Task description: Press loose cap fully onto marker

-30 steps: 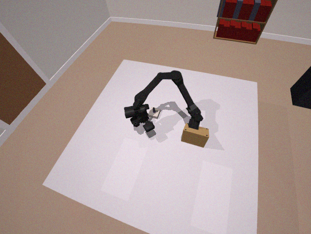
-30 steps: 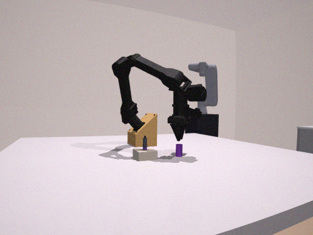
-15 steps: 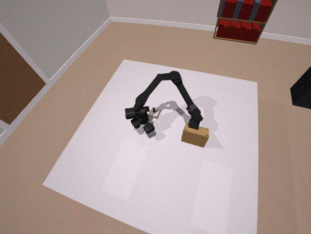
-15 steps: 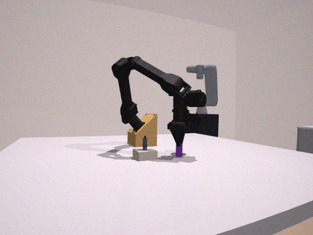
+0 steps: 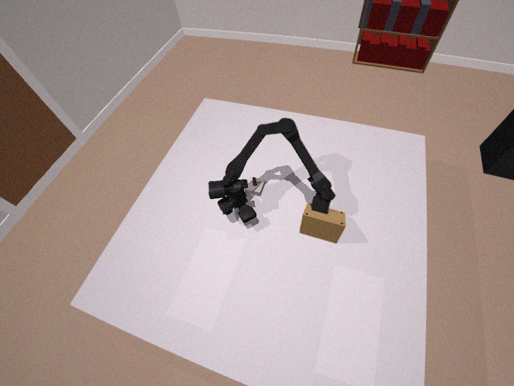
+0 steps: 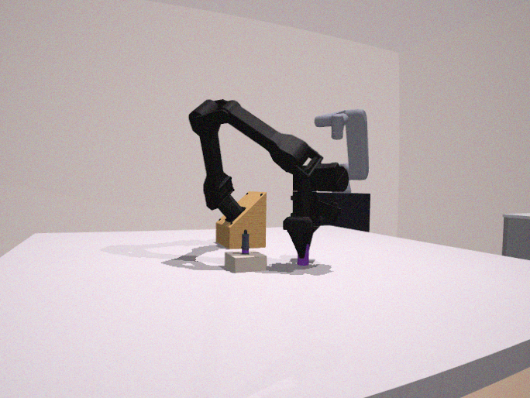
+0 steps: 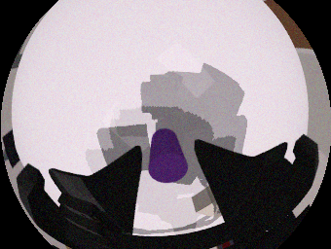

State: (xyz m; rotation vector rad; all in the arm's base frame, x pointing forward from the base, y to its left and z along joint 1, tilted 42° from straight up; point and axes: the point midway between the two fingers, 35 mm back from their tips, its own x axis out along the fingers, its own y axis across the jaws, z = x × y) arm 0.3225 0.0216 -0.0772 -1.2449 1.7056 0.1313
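The grey holder block is 15 cm to the right of my gripper tip and 1 cm behind it. From my gripper tip the other things lie so: purple cap (right at my gripper tip).
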